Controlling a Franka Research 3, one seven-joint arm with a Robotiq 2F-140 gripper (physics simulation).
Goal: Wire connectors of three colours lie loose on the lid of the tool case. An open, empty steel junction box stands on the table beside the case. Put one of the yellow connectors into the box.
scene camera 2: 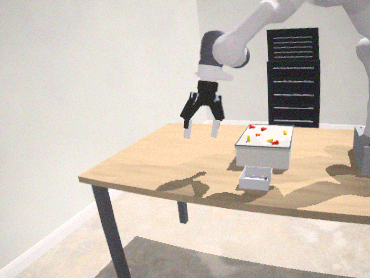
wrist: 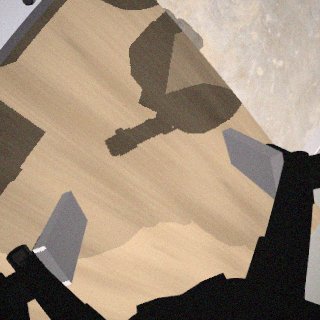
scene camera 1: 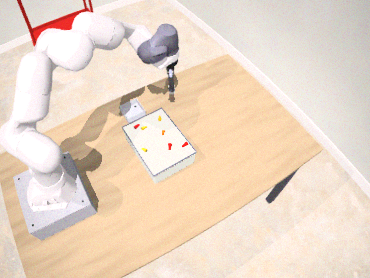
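Three yellow connectors [scene camera 1: 159,118] [scene camera 1: 144,127] [scene camera 1: 144,149] [scene camera 2: 248,138] [scene camera 2: 270,140] [scene camera 2: 285,132] lie apart on the lid of the pale tool case [scene camera 1: 177,167] [scene camera 2: 262,157]. Red connectors [scene camera 1: 170,146] [scene camera 2: 275,142] and an orange connector [scene camera 1: 163,132] [scene camera 2: 258,134] lie among them. The open steel junction box [scene camera 1: 136,119] [scene camera 2: 256,183] stands on the table close beside the case; a small dark spot shows inside it. My gripper [scene camera 1: 171,94] [scene camera 2: 201,131] [wrist: 152,176] is open and empty, pointing down above the table, off to the side of the case and box.
The wooden table [scene camera 1: 235,115] [scene camera 2: 145,150] [wrist: 165,190] carries the arm's grey base [scene camera 1: 82,212] [scene camera 2: 362,155]. A red cart [scene camera 1: 52,26] and a black tool cabinet [scene camera 2: 293,80] stand beyond the table. A grey corner of something shows at the wrist view's top left.
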